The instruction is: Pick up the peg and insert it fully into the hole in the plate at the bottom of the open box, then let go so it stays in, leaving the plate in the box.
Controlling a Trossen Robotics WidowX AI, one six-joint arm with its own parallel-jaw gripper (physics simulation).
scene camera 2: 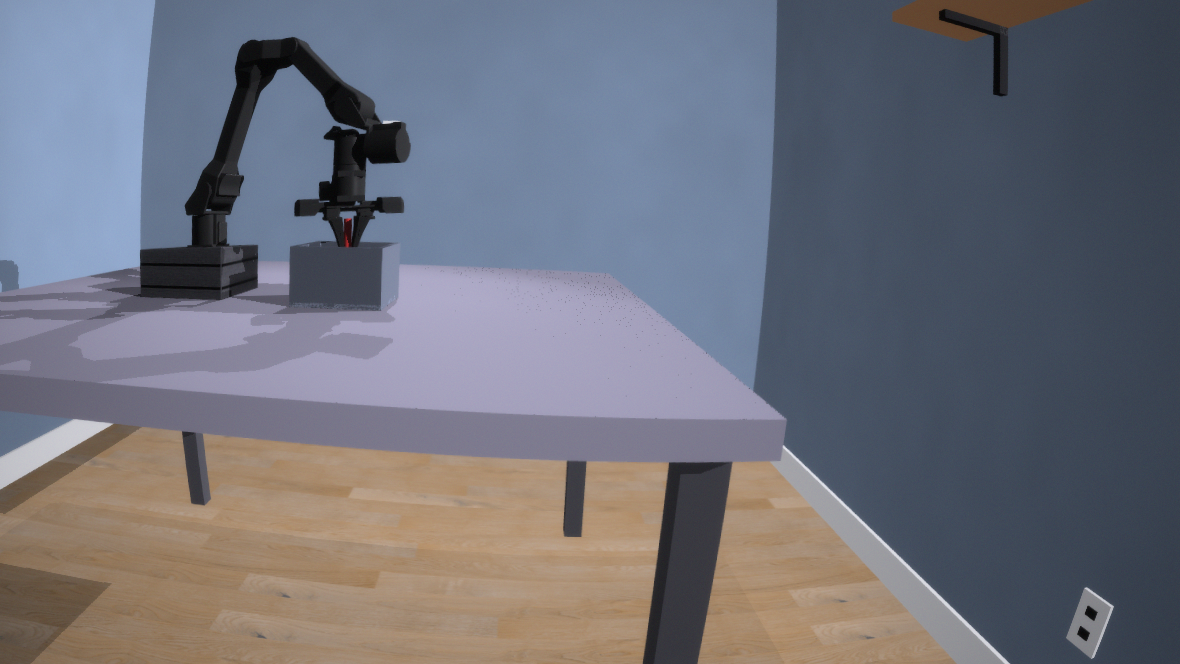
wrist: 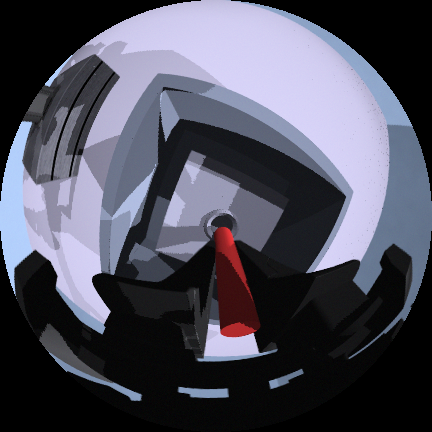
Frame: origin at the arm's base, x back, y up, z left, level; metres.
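Where they show: gripper, fingertip midpoint: (wrist: 223, 245); arm's base at its link origin: (scene camera 2: 208, 246).
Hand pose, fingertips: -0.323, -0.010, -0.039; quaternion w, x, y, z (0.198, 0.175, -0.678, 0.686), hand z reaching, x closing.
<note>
Each offset is from my fingertips to the top centre of the thing, as dx, dy, dz. Level surfaces: height alone.
The red peg {+0.002, +0.066, +0.002} (scene camera 2: 348, 232) (wrist: 235, 287) is held roughly upright between the fingers. My gripper (scene camera 2: 349, 241) (wrist: 223, 245) is shut on it, with the fingertips at about the level of the rim of the grey open box {+0.004, +0.022, +0.007} (scene camera 2: 334, 276) (wrist: 280, 120). The light plate {+0.004, -0.015, +0.007} (wrist: 260, 203) lies at the bottom of the box. Its round hole (wrist: 223, 221) shows just beyond the peg's lower end in the wrist view, and that end overlaps the near edge of the hole's ring. How far the tip is above the hole cannot be told. The box wall hides the peg's lower part in the scene view.
The box stands on the pale table {dy -0.075} (scene camera 2: 511, 355) (wrist: 300, 55), its walls close around the fingertips. The arm's dark base block (scene camera 2: 198, 270) (wrist: 70, 120) stands to the left of the box in the scene view. A wall shelf (scene camera 2: 981, 16) is at the upper right.
</note>
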